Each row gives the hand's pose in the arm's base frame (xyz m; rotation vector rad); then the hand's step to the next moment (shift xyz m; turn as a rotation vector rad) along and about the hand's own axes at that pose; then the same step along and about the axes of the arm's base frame.
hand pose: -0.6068 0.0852 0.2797 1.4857 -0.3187 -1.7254
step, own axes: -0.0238 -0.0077 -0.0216 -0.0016 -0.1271 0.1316
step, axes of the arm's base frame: 0.0158 0.0284 0.0058 -0.1722 0.0410 -0.0463
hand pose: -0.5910 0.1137 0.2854 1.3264 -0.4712 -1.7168
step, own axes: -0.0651 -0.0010 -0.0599 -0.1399 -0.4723 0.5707
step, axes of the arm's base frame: 0.0562 0.0666 0.0153 -0.7099 0.2448 -0.0665
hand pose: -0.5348 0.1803 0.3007 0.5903 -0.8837 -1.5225
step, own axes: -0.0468 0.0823 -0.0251 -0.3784 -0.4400 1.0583
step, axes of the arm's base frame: 0.0758 0.0417 0.0460 -1.0401 0.5741 0.2131
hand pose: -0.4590 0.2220 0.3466 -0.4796 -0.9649 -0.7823
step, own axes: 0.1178 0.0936 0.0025 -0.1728 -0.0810 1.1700
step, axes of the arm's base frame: 0.1103 0.0176 0.1009 -0.7552 0.8020 0.4379
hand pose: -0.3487 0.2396 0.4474 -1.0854 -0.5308 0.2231
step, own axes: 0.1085 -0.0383 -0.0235 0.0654 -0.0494 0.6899
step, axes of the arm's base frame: 0.1016 0.0101 0.0581 -0.3025 0.5432 0.3099
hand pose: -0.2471 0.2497 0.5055 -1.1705 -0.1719 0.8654
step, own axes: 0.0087 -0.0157 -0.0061 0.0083 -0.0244 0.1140
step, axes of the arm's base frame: 0.0171 -0.0005 0.0082 -0.0435 0.0862 0.0659
